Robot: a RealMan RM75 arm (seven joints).
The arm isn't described. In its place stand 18 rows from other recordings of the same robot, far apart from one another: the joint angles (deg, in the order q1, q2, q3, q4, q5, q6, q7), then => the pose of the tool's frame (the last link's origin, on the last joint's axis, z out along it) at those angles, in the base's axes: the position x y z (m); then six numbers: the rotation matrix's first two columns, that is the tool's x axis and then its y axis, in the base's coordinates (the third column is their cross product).
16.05 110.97 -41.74 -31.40 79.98 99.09 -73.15 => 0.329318, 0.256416, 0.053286, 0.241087, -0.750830, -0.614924, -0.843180, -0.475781, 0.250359
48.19 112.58 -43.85 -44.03 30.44 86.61 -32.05 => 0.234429, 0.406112, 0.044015, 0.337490, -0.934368, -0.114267, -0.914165, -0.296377, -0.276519
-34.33 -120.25 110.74 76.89 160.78 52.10 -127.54 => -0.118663, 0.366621, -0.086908, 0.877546, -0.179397, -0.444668, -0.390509, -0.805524, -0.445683
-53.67 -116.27 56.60 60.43 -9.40 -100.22 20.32 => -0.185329, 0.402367, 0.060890, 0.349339, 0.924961, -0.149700, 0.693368, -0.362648, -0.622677
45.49 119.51 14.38 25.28 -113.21 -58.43 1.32 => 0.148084, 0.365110, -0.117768, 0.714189, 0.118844, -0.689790, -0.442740, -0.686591, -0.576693
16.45 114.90 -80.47 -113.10 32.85 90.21 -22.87 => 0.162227, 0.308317, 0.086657, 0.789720, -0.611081, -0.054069, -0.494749, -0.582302, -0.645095
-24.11 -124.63 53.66 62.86 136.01 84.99 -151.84 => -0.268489, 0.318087, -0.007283, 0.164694, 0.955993, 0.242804, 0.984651, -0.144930, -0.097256
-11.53 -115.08 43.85 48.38 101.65 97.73 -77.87 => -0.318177, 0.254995, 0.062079, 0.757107, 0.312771, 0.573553, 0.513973, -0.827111, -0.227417
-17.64 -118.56 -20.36 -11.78 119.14 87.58 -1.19 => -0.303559, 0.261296, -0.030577, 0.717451, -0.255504, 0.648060, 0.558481, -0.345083, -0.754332
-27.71 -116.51 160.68 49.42 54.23 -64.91 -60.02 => -0.273450, 0.314818, -0.078962, 0.831512, 0.249115, -0.496518, -0.452358, -0.215139, -0.865498
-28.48 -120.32 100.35 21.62 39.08 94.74 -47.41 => -0.174199, 0.273604, -0.065191, 0.458733, 0.034759, 0.887894, 0.165795, -0.985035, -0.047096
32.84 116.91 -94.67 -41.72 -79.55 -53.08 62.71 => 0.187620, 0.362687, -0.085314, 0.957041, 0.099659, -0.272288, -0.003201, -0.935389, -0.353607
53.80 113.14 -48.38 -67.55 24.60 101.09 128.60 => 0.145963, 0.416744, 0.098372, -0.812341, 0.566092, -0.140149, 0.465731, 0.774364, 0.428317
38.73 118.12 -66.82 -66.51 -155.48 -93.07 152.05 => 0.221885, 0.365238, 0.023210, 0.488490, -0.857759, 0.160081, -0.719632, -0.499786, -0.482021
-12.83 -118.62 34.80 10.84 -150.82 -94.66 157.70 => -0.375404, 0.238296, 0.116413, 0.643659, -0.489350, 0.588422, 0.735661, 0.183672, -0.651972
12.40 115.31 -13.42 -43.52 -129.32 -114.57 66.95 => 0.357008, 0.189661, 0.076819, 0.740062, -0.374713, -0.558479, -0.553594, -0.810944, -0.189484
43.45 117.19 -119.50 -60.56 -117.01 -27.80 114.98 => 0.080096, 0.369565, -0.132837, 0.979766, 0.200137, 0.001912, 0.180246, -0.878159, -0.443113
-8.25 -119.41 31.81 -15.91 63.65 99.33 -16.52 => -0.345416, 0.164473, -0.033292, 0.492285, -0.066045, 0.867925, 0.845179, -0.202179, -0.494768
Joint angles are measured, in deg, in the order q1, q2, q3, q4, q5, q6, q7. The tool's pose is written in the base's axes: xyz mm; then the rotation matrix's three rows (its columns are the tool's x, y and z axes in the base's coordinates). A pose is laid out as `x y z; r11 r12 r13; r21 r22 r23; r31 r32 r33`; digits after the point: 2 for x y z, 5 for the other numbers.
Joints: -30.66, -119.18, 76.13, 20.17, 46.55, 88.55, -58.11
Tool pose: -196.19 333.45 -19.16; 0.39016 0.45146 0.80247; 0.06592 -0.88300 0.46472; 0.91838 -0.12842 -0.37427
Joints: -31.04, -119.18, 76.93, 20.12, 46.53, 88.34, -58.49
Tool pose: -193.81 333.68 -21.69; 0.39517 0.44471 0.80379; 0.07758 -0.88804 0.45318; 0.91533 -0.11673 -0.38543
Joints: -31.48, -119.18, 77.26, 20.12, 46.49, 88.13, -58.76
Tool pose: -191.29 335.00 -22.74; 0.39736 0.43976 0.80543; 0.08216 -0.89122 0.44607; 0.91398 -0.11108 -0.39026
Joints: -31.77, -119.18, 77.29, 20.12, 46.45, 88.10, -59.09
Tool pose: -189.60 336.02 -22.77; 0.39522 0.43794 0.80747; 0.08542 -0.89275 0.44238; 0.91461 -0.10587 -0.39024
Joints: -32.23, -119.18, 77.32, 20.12, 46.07, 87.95, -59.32
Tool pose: -186.98 338.25 -22.20; 0.39077 0.43675 0.81028; 0.08438 -0.89356 0.44094; 0.91661 -0.10393 -0.38603
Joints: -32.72, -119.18, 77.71, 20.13, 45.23, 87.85, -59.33
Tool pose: -183.66 340.44 -21.60; 0.38485 0.43324 0.81498; 0.07973 -0.89530 0.43828; 0.91953 -0.10369 -0.37910
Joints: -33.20, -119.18, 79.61, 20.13, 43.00, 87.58, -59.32
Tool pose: -179.21 341.96 -22.57; 0.37534 0.42972 0.82125; 0.08050 -0.89780 0.43299; 0.92339 -0.09641 -0.37157
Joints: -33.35, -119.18, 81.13, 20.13, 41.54, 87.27, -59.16
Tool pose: -177.30 342.13 -24.15; 0.37334 0.42846 0.82282; 0.08283 -0.89881 0.43044; 0.92399 -0.09255 -0.37106
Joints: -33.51, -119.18, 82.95, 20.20, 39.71, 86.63, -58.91
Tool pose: -175.29 342.90 -26.03; 0.37229 0.43009 0.82245; 0.08477 -0.89820 0.43133; 0.92424 -0.09086 -0.37085
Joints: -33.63, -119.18, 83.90, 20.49, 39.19, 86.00, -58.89
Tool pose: -173.60 343.59 -27.79; 0.37832 0.42802 0.82078; 0.08757 -0.89925 0.42857; 0.92152 -0.09026 -0.37769
